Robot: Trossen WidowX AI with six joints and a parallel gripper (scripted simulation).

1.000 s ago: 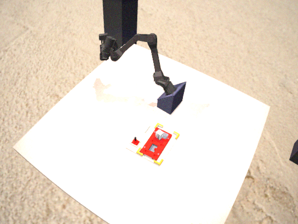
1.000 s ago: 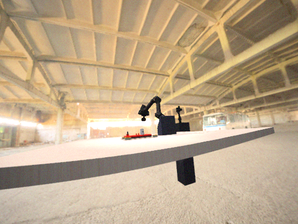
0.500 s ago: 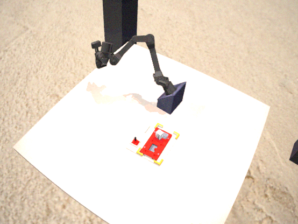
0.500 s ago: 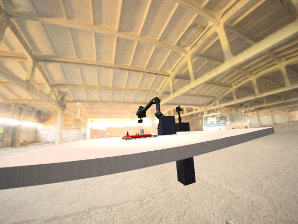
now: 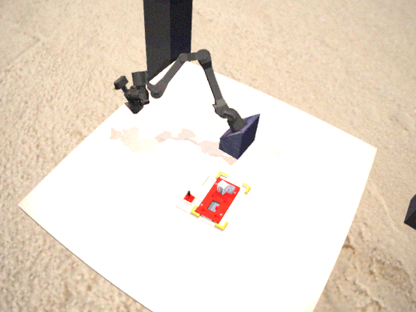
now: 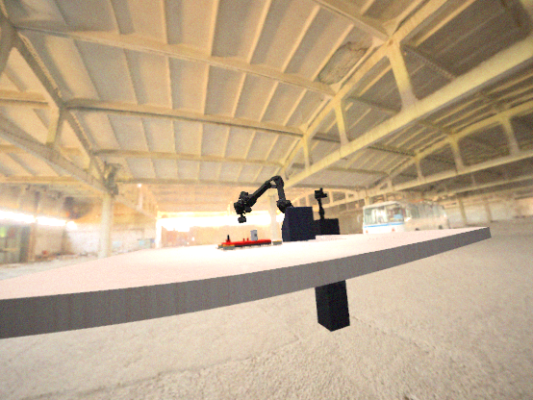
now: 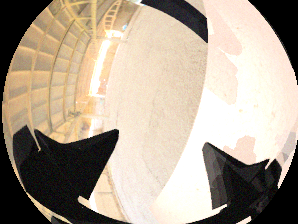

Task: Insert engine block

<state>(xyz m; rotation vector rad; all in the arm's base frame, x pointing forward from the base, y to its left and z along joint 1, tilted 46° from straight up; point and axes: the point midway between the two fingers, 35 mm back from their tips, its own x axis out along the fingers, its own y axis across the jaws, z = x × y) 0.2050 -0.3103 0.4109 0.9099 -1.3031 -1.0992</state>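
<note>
Now: the grey engine block 5 cm ahead of my gripper tip, 64 cm to the left of it and 14 cm below it.
</note>
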